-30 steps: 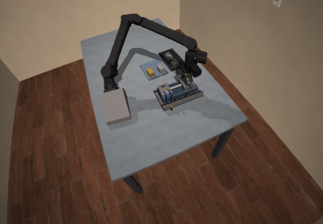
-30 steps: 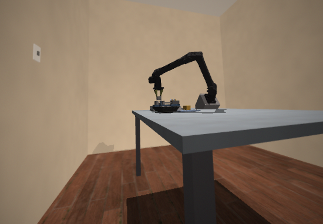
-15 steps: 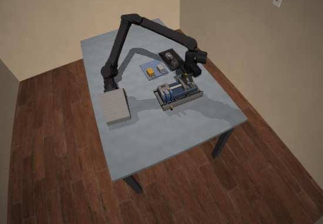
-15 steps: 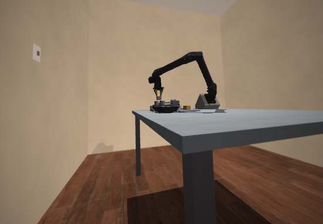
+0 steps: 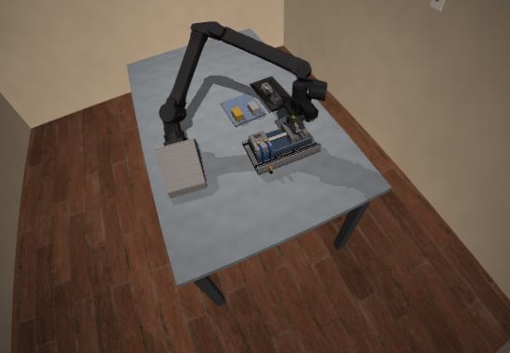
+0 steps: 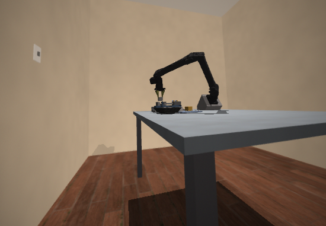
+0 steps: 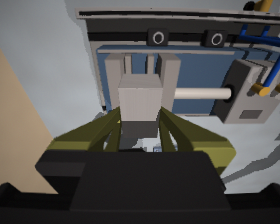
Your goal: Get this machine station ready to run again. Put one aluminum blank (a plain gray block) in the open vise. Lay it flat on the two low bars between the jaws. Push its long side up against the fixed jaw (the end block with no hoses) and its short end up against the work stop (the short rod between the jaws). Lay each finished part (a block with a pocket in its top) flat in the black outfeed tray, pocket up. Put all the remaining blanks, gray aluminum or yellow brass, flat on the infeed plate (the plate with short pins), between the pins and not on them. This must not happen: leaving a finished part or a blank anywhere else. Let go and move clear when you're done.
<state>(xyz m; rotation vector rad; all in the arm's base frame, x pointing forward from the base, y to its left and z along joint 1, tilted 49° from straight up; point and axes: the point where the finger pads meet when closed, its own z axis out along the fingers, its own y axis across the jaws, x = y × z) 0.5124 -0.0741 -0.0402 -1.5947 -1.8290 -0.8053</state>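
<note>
My hand is 70 mm past the blue vise base and 100 mm above it. From my hand the other things lie so: yellow brass blank 210 mm behind, 240 mm to the left, 120 mm below.
</note>
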